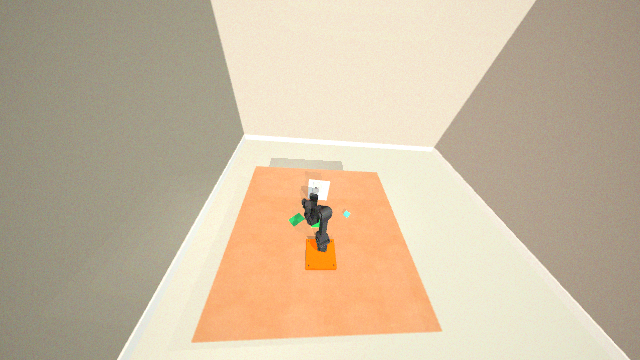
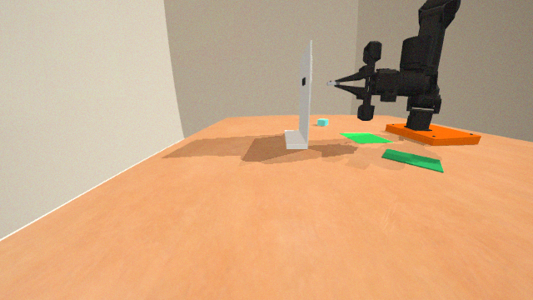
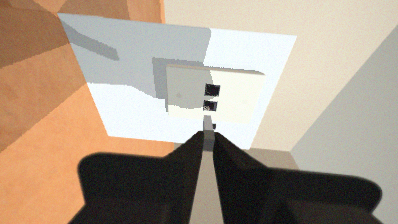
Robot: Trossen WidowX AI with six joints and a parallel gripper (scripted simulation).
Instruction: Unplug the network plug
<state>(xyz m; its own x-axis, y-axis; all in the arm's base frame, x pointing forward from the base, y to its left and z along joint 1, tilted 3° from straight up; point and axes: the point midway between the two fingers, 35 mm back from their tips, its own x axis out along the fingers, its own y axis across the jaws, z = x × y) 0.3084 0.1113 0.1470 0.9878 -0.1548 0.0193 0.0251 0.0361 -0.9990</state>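
Right now my gripper tip is 9 cm short of the upright panel and 5 cm above it. Also, from my gripper tip: thin tab 1 cm ahead; then cyan block 27 cm to the right, 15 cm below, 3 cm behind; then grey plug 1 cm ahead.
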